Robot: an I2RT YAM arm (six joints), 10 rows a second.
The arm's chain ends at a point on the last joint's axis. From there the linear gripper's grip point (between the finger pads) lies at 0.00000 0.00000 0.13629 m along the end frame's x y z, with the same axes.
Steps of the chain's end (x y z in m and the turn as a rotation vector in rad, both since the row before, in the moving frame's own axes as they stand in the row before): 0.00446 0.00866 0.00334 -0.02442 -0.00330 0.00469; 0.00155 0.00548 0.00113 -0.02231 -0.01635 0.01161; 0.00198 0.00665 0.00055 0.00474 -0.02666 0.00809; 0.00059 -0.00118 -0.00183 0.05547 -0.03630 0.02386; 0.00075 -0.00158 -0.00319 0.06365 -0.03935 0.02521; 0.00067 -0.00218 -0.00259 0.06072 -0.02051 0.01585; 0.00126 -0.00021 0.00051 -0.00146 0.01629 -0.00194; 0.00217 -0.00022 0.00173 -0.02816 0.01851 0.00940; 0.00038 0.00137 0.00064 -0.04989 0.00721 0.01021
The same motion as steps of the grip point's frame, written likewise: 0.00400 0.01199 0.00330 -0.02442 -0.00330 0.00469; -0.00070 0.00851 0.00108 -0.02231 -0.01635 0.01161; -0.00165 0.00599 0.00050 0.00474 -0.02666 0.00809; -0.00426 -0.00879 -0.00213 0.05547 -0.03630 0.02386; -0.00450 -0.01031 -0.00357 0.06365 -0.03935 0.02521; -0.00206 -0.01047 -0.00287 0.06072 -0.02051 0.01585; 0.00348 -0.00001 0.00049 -0.00146 0.01629 -0.00194; 0.00467 0.00363 0.00165 -0.02816 0.01851 0.00940; 0.00133 0.00817 0.00047 -0.04989 0.00721 0.01021
